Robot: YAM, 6 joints.
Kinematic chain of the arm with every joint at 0, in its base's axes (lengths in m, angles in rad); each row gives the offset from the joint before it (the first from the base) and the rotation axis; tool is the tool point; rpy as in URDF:
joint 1: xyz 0 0 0.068 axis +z
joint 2: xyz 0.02 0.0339 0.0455 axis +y
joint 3: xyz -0.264 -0.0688 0 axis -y
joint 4: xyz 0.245 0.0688 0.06 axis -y
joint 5: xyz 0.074 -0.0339 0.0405 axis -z
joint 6: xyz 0.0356 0 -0.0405 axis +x
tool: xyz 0 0 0 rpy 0 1.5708 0
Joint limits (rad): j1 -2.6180..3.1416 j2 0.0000..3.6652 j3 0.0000..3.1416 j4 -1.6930..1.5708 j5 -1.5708..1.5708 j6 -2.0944..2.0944
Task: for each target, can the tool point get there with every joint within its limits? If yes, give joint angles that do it. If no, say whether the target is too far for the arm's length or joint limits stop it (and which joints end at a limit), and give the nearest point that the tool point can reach.
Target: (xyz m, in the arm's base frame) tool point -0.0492 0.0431 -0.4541
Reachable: no: joint limits stop it (at a limit: joint 2) | nearest point -0.0815 0.0714 -0.3520 | short by 0.111 m
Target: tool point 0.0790 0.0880 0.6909
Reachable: yes | joints 0.6703 1.3805 2.1677 0.6272 -0.5922 0.0303
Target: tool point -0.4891 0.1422 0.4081
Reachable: yes | joints -0.2722 0.3604 2.4571 0.8630 -0.1539 -1.2734
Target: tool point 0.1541 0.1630 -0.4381
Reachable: no: joint limits stop it (at a limit: joint 2) | nearest point 0.1564 0.1655 -0.3797 | short by 0.058 m
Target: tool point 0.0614 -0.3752 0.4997
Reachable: yes | joints 1.7886 0.5800 2.8786 -1.0142 -0.6339 0.5650
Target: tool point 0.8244 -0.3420 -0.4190
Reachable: no: too far | nearest point 0.5135 -0.2130 -0.2096 | short by 0.396 m
